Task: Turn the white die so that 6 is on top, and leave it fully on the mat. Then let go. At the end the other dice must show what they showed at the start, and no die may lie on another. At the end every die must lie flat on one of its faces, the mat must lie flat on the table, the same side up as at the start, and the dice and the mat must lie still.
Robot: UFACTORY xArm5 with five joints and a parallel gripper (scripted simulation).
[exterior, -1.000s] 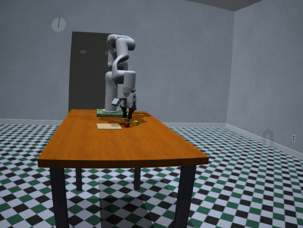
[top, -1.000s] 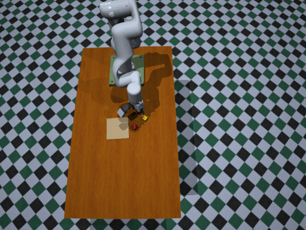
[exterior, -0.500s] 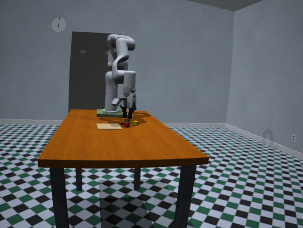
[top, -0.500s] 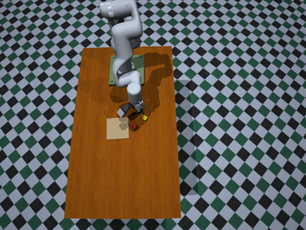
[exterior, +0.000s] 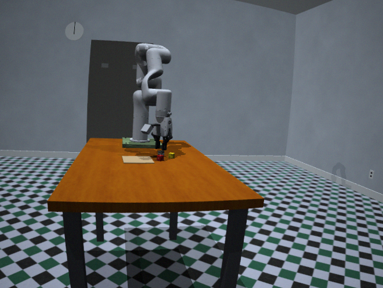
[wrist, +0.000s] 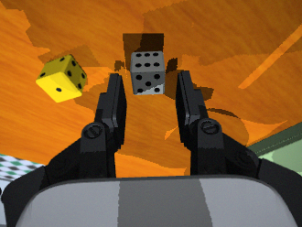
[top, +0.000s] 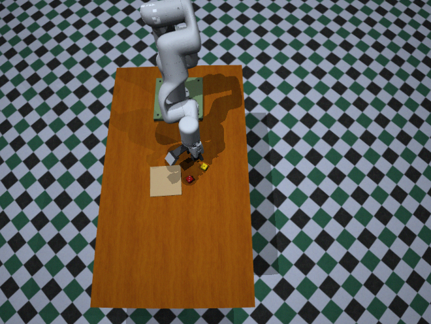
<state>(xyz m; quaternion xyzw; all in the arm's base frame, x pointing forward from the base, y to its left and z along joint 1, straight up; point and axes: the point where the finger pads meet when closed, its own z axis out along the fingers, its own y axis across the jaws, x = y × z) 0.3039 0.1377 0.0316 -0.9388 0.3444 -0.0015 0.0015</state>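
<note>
Now: hand 4 cm above the white die. Also, from my hand: yellow die (4 cm ahead, 6 cm to the left, 4 cm below); tan mat (13 cm ahead, 11 cm to the right, 5 cm below); red die (11 cm ahead, 4 cm below).
</note>
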